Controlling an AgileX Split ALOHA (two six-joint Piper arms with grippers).
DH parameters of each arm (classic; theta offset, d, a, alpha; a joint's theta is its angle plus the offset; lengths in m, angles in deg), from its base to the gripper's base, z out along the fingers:
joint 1: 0 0.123 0 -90
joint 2: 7.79 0 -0.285 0
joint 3: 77.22 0 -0.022 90
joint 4: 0 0.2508 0 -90
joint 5: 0 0 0.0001 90
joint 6: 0 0.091 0 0
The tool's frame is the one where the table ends.
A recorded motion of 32 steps. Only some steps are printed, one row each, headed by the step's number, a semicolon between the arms.
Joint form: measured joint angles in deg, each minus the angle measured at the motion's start. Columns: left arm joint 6, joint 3, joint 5, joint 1, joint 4, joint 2; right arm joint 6, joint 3, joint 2, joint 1, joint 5, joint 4.
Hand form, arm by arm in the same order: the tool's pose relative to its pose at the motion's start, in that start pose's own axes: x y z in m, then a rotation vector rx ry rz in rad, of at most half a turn. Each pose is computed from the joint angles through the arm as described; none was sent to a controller.
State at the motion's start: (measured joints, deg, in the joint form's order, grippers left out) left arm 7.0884 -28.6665 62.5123 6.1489 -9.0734 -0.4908; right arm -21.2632 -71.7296 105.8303 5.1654 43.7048 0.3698
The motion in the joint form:
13: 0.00 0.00 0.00 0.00 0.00 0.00; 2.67 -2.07 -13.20 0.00 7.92 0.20
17: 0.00 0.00 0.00 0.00 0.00 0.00; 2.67 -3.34 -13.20 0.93 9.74 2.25
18: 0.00 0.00 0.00 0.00 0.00 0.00; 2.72 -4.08 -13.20 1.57 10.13 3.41
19: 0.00 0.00 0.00 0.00 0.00 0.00; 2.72 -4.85 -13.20 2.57 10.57 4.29
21: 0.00 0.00 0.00 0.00 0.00 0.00; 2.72 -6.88 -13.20 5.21 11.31 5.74
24: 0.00 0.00 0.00 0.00 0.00 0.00; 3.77 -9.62 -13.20 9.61 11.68 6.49
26: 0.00 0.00 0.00 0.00 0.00 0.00; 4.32 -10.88 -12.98 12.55 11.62 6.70
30: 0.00 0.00 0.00 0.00 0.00 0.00; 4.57 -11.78 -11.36 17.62 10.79 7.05
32: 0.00 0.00 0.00 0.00 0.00 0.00; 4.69 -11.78 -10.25 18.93 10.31 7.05
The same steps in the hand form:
13: 0.0000 0.0000 0.0000 0.0000 0.0000 0.0000; 0.0048 0.0026 -0.0933 0.0399 -0.1220 0.0473
17: 0.0000 0.0000 0.0000 0.0000 0.0000 0.0000; 0.0006 0.0097 -0.0982 0.0028 -0.1247 0.0514
18: 0.0000 0.0000 0.0000 0.0000 0.0000 0.0000; -0.0030 0.0140 -0.1014 -0.0154 -0.1372 0.0524
19: 0.0000 0.0000 0.0000 0.0000 0.0000 0.0000; -0.0070 0.0201 -0.1047 -0.0323 -0.1484 0.0436
21: 0.0000 0.0000 0.0000 0.0000 0.0000 0.0000; -0.0172 0.0353 -0.1138 -0.0636 -0.1801 0.0121
24: 0.0000 0.0000 0.0000 0.0000 0.0000 0.0000; -0.0306 0.0598 -0.1270 -0.0952 -0.2276 -0.0362
26: 0.0000 0.0000 0.0000 0.0000 0.0000 0.0000; -0.0374 0.0767 -0.1323 -0.1153 -0.2497 -0.0725
30: 0.0000 0.0000 0.0000 0.0000 0.0000 0.0000; -0.0466 0.1079 -0.1281 -0.1547 -0.2569 -0.1451
32: 0.0000 0.0000 0.0000 0.0000 0.0000 0.0000; -0.0493 0.1165 -0.1214 -0.1649 -0.2468 -0.1632

